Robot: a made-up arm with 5 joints.
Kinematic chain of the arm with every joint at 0, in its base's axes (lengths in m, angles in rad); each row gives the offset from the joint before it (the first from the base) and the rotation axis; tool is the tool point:
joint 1: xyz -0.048 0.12 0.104 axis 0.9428 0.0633 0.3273
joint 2: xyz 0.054 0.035 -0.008 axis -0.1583 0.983 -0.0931
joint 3: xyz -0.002 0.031 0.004 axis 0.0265 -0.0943 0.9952
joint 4: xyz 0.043 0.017 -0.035 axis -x
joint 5: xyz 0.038 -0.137 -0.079 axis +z
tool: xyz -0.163 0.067 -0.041
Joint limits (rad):
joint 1: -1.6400..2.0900
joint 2: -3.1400..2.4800
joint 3: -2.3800..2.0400
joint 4: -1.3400..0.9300
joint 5: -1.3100..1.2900
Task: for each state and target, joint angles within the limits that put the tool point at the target. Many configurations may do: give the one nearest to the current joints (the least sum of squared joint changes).
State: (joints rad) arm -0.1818 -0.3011 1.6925 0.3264 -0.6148
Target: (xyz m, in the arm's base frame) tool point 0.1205 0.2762 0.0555
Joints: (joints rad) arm 0.0702 -0.8523 1.5144 0.6995 -0.9911
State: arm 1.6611 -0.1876 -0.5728 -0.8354 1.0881
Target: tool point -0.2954 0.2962 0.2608
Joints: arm 2.0271 0.3859 -0.5180 -1.2917 1.2900
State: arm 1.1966 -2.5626 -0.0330 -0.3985 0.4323
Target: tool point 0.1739 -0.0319 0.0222
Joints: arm 1.7615 -2.9267 0.3303 -0.2420 1.2900
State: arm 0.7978 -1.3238 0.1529 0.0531 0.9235
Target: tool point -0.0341 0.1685 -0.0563
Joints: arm 0.9712 -0.9473 -0.1692 0.6630 0.5724
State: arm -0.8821 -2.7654 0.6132 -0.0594 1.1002
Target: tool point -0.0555 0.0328 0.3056
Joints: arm -0.6388 -2.8766 0.6071 0.3206 1.1892
